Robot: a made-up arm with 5 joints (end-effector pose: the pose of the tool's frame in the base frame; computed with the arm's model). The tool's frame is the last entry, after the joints. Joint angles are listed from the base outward.
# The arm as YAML. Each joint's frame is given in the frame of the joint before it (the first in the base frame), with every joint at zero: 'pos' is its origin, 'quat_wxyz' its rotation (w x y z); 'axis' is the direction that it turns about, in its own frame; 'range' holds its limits. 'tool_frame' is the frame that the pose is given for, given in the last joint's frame.
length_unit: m
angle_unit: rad
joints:
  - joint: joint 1
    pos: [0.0, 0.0, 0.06]
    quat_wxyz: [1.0, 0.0, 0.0, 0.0]
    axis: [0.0, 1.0, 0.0]
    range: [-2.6, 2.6]
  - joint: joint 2
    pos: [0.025, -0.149, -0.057]
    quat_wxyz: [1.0, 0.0, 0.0, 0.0]
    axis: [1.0, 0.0, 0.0]
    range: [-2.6, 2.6]
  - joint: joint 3
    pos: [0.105, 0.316, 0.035]
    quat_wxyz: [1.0, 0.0, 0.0, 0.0]
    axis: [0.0, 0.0, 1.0]
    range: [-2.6, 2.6]
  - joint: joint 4
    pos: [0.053, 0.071, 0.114]
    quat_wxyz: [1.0, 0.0, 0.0, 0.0]
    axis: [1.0, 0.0, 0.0]
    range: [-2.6, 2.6]
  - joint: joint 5
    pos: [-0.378, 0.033, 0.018]
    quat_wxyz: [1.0, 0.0, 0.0, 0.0]
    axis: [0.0, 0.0, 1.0]
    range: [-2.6, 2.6]
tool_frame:
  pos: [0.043, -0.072, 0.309]
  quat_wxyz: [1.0, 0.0, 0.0, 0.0]
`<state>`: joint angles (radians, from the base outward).
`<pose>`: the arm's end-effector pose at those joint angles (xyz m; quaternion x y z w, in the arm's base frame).
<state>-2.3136 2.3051 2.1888 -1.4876 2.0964</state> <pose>0.1834 -0.1001 0.1796 0.4608 0.6504 0.4951 0.3458</pose>
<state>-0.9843 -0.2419 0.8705 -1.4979 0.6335</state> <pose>-0.2001 0.2637 -0.2073 -0.8876 -0.2296 0.0986 0.3868</pose>
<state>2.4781 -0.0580 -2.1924 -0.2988 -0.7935</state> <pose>-0.1003 0.4045 -0.5101 0.9722 -0.0914 0.2121 0.0396</pose>
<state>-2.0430 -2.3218 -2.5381 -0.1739 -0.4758</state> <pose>0.4257 -0.0941 0.7685 -0.3565 0.4473 0.3074 0.7605</pose>
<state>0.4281 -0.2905 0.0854 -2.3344 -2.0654</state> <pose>-0.4047 0.3661 -0.1000 -0.4973 -0.7969 -0.1045 0.3267</pose>
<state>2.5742 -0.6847 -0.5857 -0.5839 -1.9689</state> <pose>-0.0685 0.7035 0.2815 -0.8543 0.0446 0.0653 0.5137</pose>
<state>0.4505 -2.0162 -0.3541 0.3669 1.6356</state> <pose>-0.3752 0.1009 -0.4860 -0.4992 0.5177 0.5688 0.3990</pose>
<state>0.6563 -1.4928 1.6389 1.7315 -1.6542</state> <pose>0.3331 -0.0616 -0.1759 -0.6240 0.6653 -0.3361 0.2347</pose>
